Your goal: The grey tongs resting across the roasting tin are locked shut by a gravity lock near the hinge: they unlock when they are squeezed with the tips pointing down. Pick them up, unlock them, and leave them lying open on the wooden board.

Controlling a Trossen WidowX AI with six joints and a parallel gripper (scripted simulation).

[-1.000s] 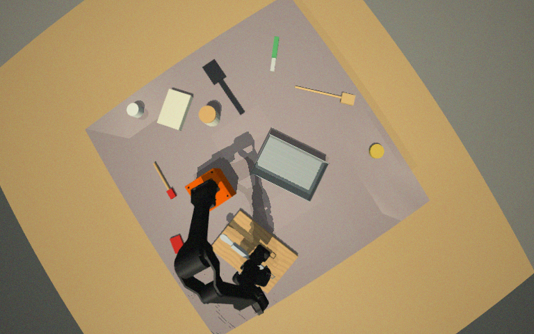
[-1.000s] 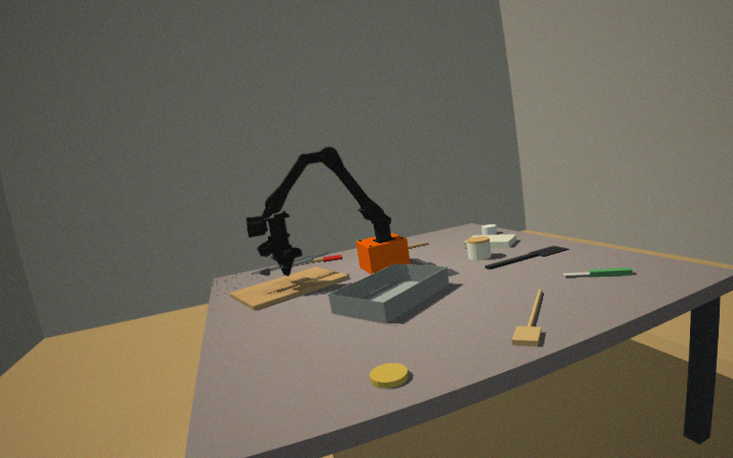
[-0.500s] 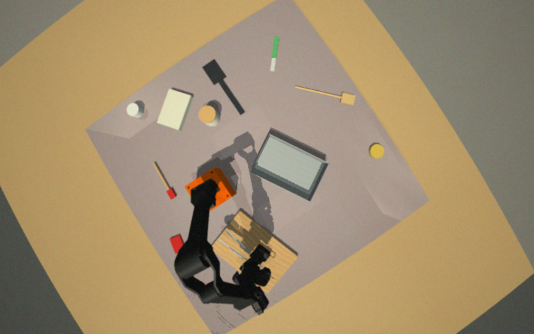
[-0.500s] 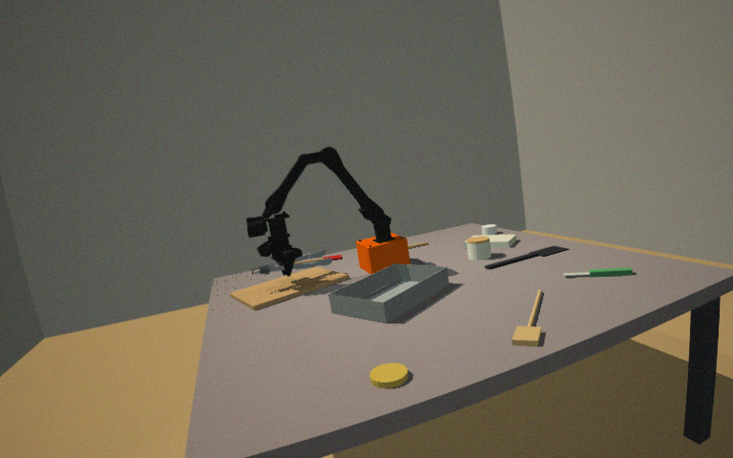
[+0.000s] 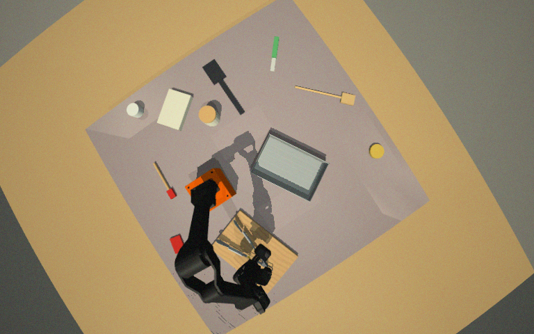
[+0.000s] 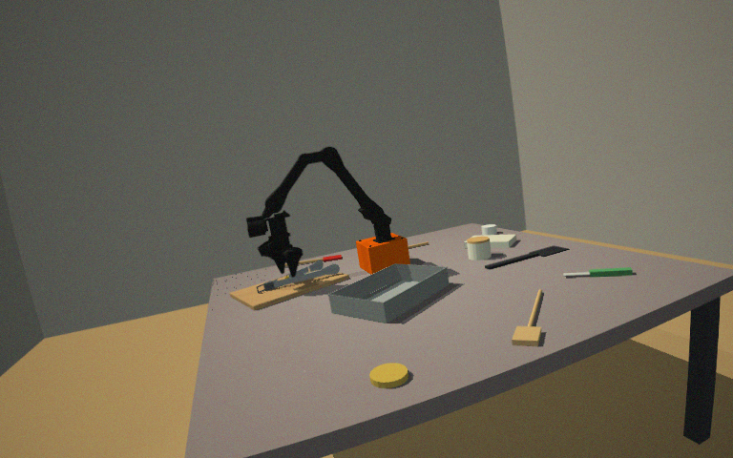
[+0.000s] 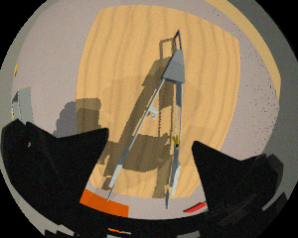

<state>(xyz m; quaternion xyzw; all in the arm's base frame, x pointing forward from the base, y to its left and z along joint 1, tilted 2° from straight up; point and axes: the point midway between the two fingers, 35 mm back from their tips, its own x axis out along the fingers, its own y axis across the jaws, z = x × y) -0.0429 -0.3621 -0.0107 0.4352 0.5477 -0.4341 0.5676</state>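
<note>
Right now the wooden board is 10 mm behind my gripper tip and 40 mm below it. From my gripper tip the other things lie so: cork-lidded jar (220 mm ahead, 650 mm to the left, 10 mm below); yellow disc (770 mm ahead, 30 mm to the left, 40 mm below); grey roasting tin (370 mm ahead, 220 mm to the left, 20 mm below).
</note>
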